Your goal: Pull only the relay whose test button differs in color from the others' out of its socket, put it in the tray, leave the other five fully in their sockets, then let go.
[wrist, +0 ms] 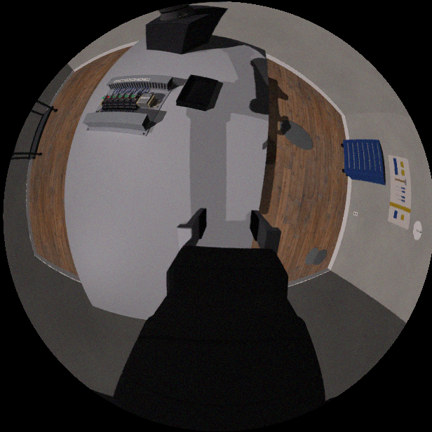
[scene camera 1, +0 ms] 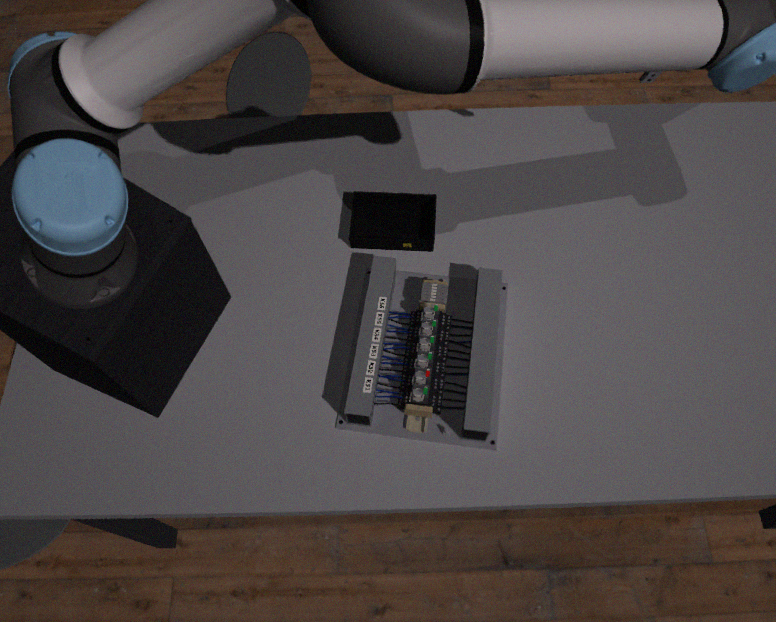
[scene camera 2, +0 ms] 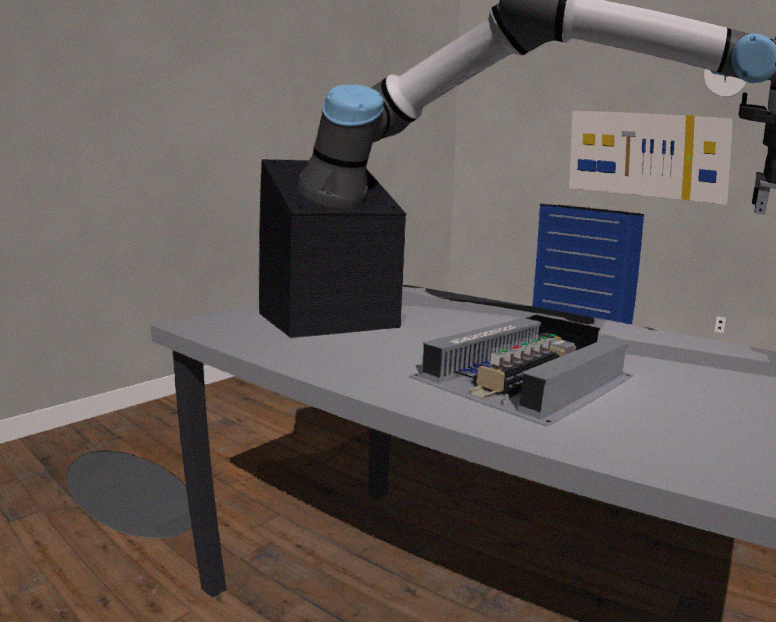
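Seen in the pictures: gripper, fingertip midpoint: [scene camera 2: 758, 208]; arm's base, origin of the base link: [scene camera 1: 81, 257] [scene camera 2: 331, 191].
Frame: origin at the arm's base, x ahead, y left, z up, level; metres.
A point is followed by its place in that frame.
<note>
Six relays sit in a row of sockets on the panel [scene camera 1: 485, 424] [scene camera 2: 453, 386] @[x 0.437, y -0.107, z -0.291 m]. The relay with a red test button [scene camera 1: 421, 377] [scene camera 2: 515, 349] [wrist: 108, 97] is second from the end away from the tray; the other five show green buttons. It sits level with its neighbours in the row. The black tray [scene camera 1: 382, 246] @[x 0.391, y 0.242, z -0.283 m] [wrist: 192, 105] lies beside the panel's other end and looks empty; in scene camera 2 it is partly hidden behind the panel. My gripper [wrist: 228, 218] is open and empty, high above the table and far to the side of panel and tray.
Two grey wire ducts [scene camera 1: 487, 356] @[x 0.597, y 0.008, z -0.231 m] [scene camera 2: 576, 375] @[x 0.609, y -0.023, z -0.248 m] [wrist: 117, 121] stand taller than the table on both sides of the relay row, with blue and black wires between. A beige end block [scene camera 1: 419, 410] @[x 0.492, y -0.089, z -0.254 m] closes the row. The black robot pedestal [scene camera 1: 161, 336] @[x 0.074, y -0.042, z -0.158 m] [scene camera 2: 343, 272] @[x 0.078, y -0.028, z -0.165 m] [wrist: 170, 37] stands at the table's end.
</note>
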